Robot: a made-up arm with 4 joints. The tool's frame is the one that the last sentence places.
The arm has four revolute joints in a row. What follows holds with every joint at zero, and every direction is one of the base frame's. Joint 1 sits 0.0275 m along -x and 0.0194 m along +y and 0.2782 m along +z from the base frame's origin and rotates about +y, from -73.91 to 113.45 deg. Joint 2 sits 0.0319 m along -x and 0.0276 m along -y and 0.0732 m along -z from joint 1 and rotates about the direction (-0.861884, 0.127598, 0.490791), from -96.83 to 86.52 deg. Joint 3 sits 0.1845 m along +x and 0.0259 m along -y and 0.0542 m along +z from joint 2 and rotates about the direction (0.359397, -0.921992, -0.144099), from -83.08 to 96.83 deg. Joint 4 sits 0.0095 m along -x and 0.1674 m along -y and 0.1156 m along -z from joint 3 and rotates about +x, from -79.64 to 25.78 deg. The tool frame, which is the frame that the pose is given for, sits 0.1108 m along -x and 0.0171 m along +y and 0.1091 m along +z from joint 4; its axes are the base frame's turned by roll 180.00, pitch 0.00 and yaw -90.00 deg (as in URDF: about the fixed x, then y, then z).
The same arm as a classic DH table. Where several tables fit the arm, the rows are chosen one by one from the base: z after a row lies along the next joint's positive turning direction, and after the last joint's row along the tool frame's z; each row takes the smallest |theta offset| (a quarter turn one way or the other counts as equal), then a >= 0, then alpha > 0; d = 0 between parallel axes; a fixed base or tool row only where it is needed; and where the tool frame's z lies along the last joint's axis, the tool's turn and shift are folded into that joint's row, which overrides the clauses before.
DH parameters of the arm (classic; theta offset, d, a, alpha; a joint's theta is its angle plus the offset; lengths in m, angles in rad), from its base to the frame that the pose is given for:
base (fixed): 0.0000 0.2782 -0.0275 -1.5708
joint 1: -1.0532 -0.0071 -0.0794 1.4428
joint 2: 0.0607 -0.1345 0.1376 2.0922
joint 3: 0.5663 0.2160 -0.0884 1.2032
joint 4: 1.4158 -0.1909 -0.0171 -1.5708
tool (fixed): 0.0000 -0.1091 0.0000 0.0000
Joint limits (rad, base to tool): -1.2900..1.9801 -1.6900..1.5101 -1.4500..1.6900 -1.3900..0.4499

